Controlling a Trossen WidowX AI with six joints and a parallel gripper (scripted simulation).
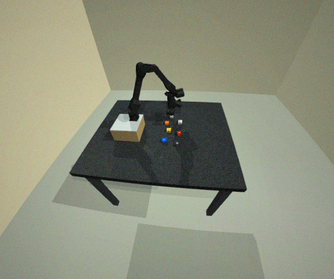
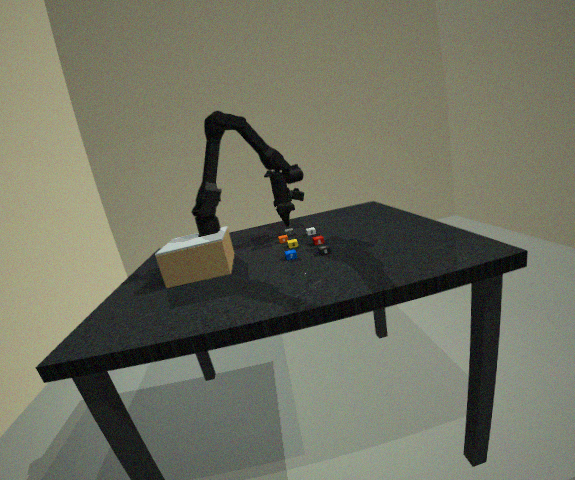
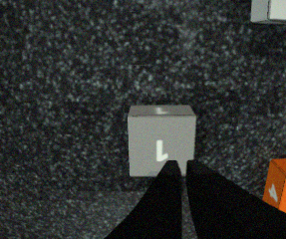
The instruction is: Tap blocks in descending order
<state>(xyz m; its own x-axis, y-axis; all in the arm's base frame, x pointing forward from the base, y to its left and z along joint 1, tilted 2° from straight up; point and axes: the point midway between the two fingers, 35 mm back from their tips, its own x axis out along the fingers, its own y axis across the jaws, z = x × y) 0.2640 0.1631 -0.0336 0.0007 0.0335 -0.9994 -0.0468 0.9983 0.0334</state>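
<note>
My gripper tip is now 80 mm short of the black block, 300 mm to the left of it and 30 mm above it. Round my gripper tip: orange block marked 4 (30 mm behind, 80 mm to the right, 30 mm below); then white block (80 mm ahead, 50 mm to the right, 30 mm below); then yellow block marked 3 (160 mm to the right, 30 mm below).
</note>
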